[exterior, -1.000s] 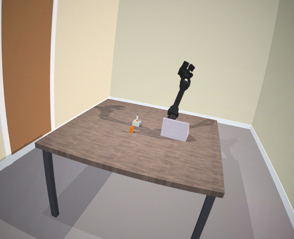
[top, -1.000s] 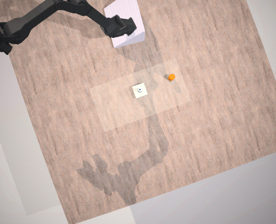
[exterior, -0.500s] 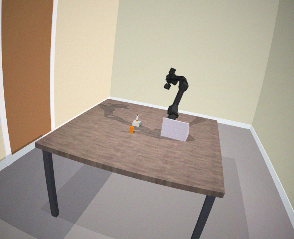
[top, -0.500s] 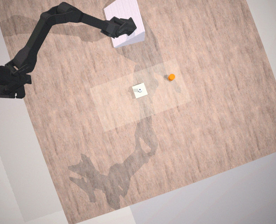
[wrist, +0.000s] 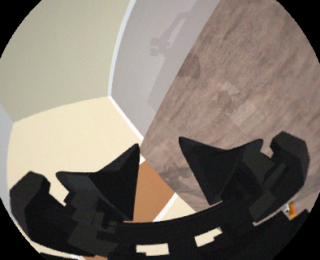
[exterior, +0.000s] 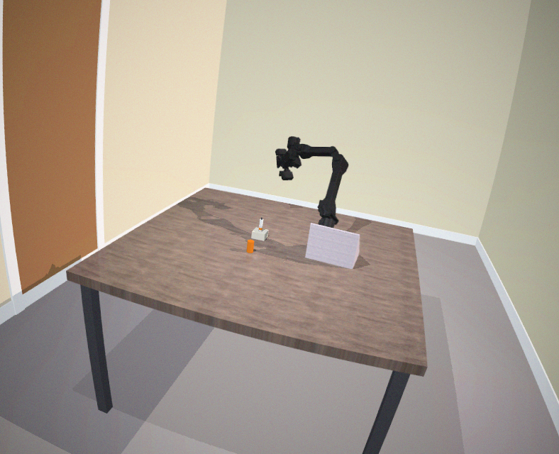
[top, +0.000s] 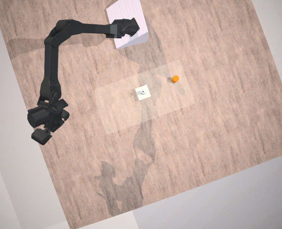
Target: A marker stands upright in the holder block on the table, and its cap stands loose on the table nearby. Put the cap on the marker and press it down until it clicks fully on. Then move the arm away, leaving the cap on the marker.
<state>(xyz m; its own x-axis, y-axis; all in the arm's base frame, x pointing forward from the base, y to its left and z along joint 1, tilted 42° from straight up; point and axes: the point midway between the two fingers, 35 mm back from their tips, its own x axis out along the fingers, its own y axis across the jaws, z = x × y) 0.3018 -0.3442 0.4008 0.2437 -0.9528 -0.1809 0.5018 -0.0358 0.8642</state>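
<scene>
My gripper tip is now 1 cm short of the orange cap, 63 cm to the right of it and 19 cm above it. The rest, counted from my gripper tip: holder block (46 cm to the left, 20 cm below).
</scene>
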